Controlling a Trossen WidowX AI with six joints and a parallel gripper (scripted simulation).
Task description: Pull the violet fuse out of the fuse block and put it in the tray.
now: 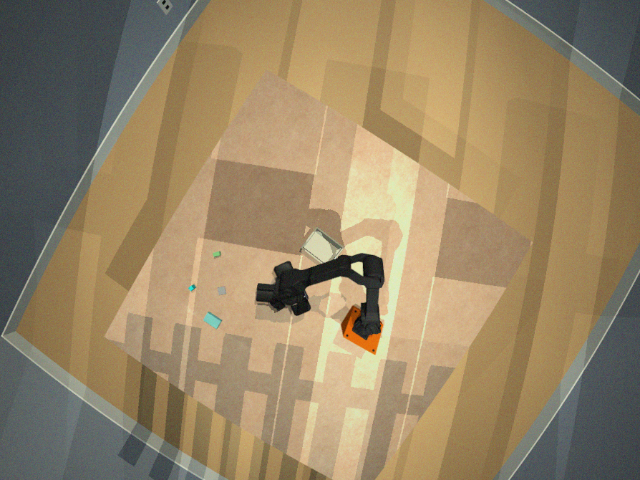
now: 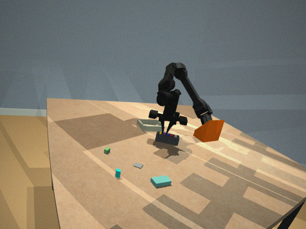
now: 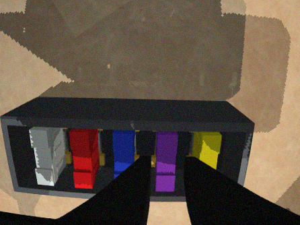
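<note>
Now: the violet fuse 20 mm below my gripper tip. From my gripper tip the other things lie so: green cube 310 mm ahead, 90 mm to the left, 40 mm below; then flat grey tile 220 mm ahead, 200 mm to the left, 40 mm below.
</note>
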